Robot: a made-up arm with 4 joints.
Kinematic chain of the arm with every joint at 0, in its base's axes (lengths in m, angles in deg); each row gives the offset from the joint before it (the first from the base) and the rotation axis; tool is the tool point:
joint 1: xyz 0 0 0.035 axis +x
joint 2: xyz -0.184 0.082 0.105 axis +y
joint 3: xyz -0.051 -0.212 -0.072 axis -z
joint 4: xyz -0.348 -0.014 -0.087 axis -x
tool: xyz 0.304 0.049 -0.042
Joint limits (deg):
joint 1: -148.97..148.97
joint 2: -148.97..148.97
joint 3: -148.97..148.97
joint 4: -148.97..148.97
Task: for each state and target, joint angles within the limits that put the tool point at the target. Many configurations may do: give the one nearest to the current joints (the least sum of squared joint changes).
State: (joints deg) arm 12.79 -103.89 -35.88 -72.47
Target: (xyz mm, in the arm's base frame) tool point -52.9 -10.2 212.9
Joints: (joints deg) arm -25.04 -147.11 18.94 -83.89
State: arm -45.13 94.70 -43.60 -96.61
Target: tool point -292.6 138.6 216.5
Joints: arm -67.53 87.50 -6.69 -98.28
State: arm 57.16 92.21 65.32 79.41
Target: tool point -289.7 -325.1 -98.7
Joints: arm 88.70 124.22 41.90 88.01
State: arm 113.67 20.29 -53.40 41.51
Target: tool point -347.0 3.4 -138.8
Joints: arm 69.17 23.31 -51.61 32.05
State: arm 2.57 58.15 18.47 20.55
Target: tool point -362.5 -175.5 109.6
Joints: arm 45.68 89.68 22.26 -23.39
